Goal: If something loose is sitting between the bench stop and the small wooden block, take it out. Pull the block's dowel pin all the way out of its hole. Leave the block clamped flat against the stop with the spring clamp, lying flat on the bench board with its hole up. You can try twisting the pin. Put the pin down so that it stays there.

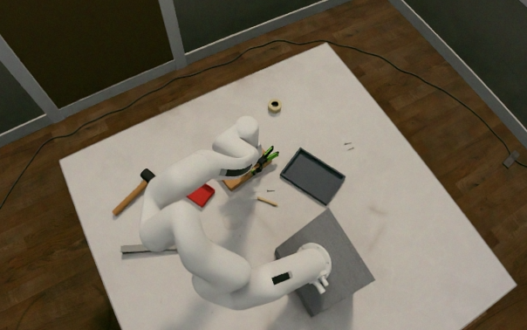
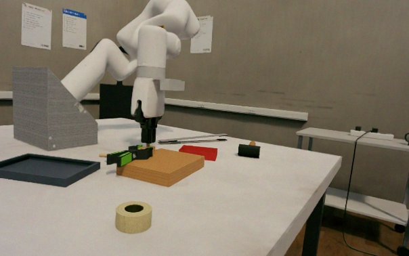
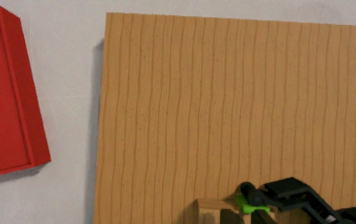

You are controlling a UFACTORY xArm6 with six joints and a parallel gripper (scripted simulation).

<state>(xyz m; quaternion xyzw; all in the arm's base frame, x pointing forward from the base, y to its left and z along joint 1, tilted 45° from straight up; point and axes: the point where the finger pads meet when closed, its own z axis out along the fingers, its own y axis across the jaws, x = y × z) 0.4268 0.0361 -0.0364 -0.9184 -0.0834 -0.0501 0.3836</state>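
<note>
The dowel pin lies 2 cm below my hand. From my hand the other things lie so: loose dowel 13 cm behind, 1 cm to the right, 8 cm below; small wooden block 5 cm below; red tray 4 cm ahead, 20 cm to the left, 8 cm below.
</note>
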